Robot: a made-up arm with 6 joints. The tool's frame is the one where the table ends. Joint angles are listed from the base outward.
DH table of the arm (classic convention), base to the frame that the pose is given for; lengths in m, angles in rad. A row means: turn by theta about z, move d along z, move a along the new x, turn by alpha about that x. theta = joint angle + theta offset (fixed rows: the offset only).
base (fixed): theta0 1.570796, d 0.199, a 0, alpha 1.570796
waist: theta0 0, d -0.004, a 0.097, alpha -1.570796
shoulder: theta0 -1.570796, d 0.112, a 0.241, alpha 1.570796
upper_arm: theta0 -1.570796, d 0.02, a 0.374, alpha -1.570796
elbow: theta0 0, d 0.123, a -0.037, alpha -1.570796
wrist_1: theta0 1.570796, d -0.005, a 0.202, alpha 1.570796
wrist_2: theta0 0.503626, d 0, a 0.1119, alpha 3.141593
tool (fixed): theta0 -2.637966, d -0.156, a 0, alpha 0
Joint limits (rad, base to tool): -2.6..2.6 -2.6..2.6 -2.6..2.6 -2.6..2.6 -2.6..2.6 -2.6..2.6
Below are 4 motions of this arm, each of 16 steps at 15 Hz.
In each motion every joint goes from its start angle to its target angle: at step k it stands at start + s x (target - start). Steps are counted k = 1, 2, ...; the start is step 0. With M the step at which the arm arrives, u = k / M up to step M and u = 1 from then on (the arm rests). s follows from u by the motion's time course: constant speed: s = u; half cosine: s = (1 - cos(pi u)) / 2; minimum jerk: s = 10 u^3 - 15 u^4 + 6 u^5.
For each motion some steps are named. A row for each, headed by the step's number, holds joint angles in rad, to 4 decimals.
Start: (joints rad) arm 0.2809 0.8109 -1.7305 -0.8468 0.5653 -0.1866
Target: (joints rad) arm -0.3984 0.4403 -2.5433 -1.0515 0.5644 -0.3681
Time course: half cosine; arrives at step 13
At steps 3, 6, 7, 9, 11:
3: 0.1955 0.7643 -1.8327 -0.8725 0.5652 -0.2094
6: -0.0178 0.6479 -2.0879 -0.9368 0.5649 -0.2664
7: -0.0997 0.6033 -2.1859 -0.9615 0.5648 -0.2883
9: -0.2517 0.5203 -2.3678 -1.0073 0.5646 -0.3289
11: -0.3595 0.4615 -2.4967 -1.0398 0.5645 -0.3577

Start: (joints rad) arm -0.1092 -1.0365 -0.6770 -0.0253 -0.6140 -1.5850
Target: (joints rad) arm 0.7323 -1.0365 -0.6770 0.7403 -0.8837 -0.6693
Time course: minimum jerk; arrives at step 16
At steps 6, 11, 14, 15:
6: 0.1224 -1.0365 -0.6770 0.1854 -0.6882 -1.3330
11: 0.5808 -1.0365 -0.6770 0.6025 -0.8352 -0.8341
14: 0.7188 -1.0365 -0.6770 0.7280 -0.8794 -0.6840
15: 0.7304 -1.0365 -0.6770 0.7386 -0.8831 -0.6713

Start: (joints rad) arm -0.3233 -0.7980 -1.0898 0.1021 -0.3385 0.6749
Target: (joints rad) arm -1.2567 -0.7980 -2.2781 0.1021 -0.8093 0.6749
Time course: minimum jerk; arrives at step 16
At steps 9, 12, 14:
9: -0.8982 -0.7980 -1.8218 0.1021 -0.6285 0.6749
12: -1.1601 -0.7980 -2.1551 0.1021 -0.7606 0.6749
14: -1.2417 -0.7980 -2.2590 0.1021 -0.8017 0.6749

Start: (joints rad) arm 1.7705 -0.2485 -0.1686 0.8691 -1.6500 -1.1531
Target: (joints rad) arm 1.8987 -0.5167 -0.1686 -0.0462 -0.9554 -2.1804
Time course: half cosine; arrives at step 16
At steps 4, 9, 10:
4: 1.7893 -0.2878 -0.1686 0.7351 -1.5483 -1.3035
9: 1.8471 -0.4088 -0.1686 0.3222 -1.2349 -1.7670
10: 1.8591 -0.4339 -0.1686 0.2363 -1.1698 -1.8633

